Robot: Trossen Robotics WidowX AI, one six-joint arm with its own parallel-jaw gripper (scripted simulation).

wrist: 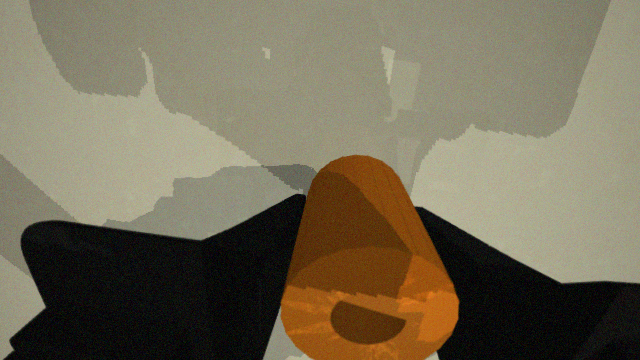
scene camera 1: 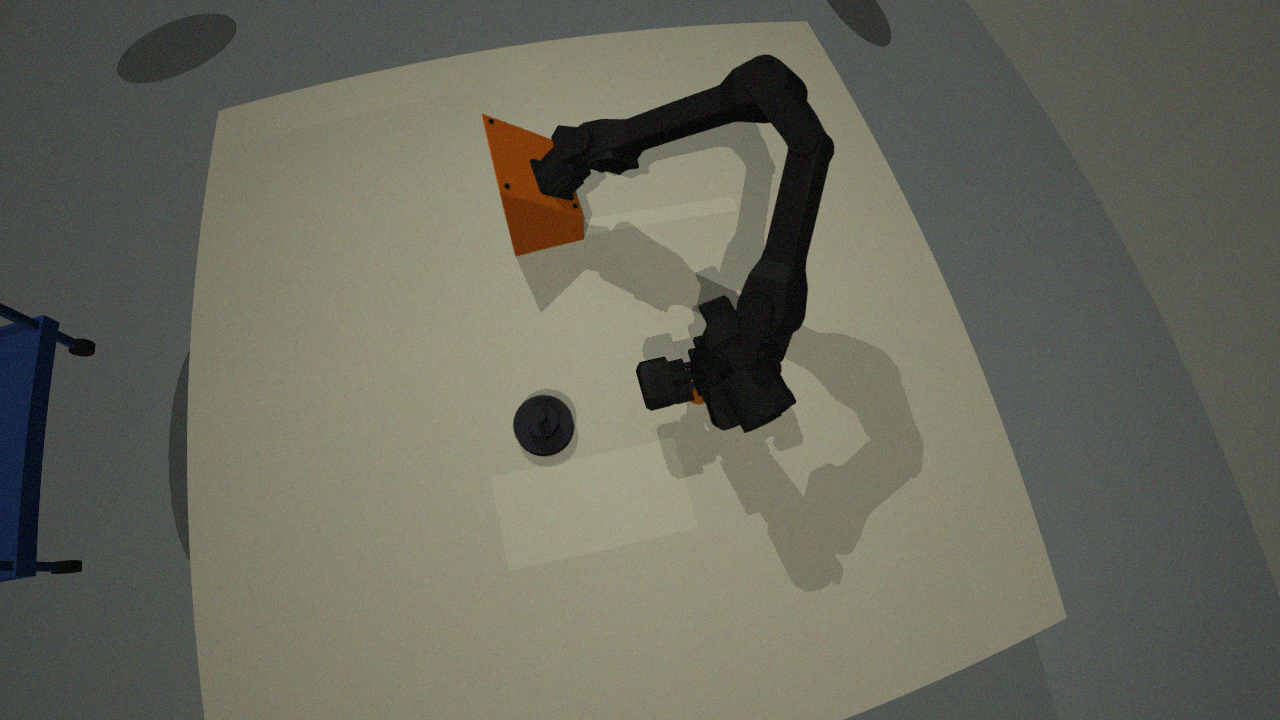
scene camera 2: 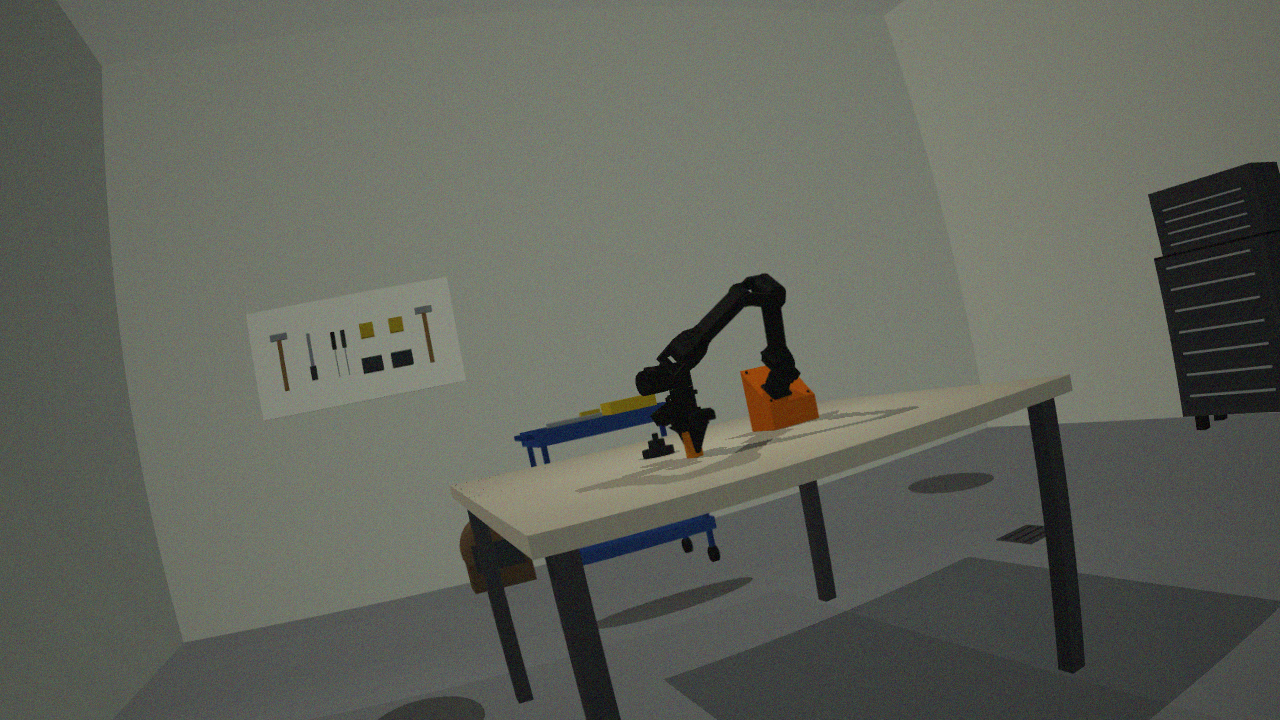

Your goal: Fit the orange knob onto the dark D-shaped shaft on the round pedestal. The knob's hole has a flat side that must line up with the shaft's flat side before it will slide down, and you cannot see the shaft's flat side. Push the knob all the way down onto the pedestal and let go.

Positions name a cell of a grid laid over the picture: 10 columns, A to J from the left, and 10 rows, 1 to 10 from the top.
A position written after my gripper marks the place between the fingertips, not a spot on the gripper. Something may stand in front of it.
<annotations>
My gripper shows in the wrist view (F6), in scene camera 1 (F6) and in scene camera 2 (F7).
</annotations>
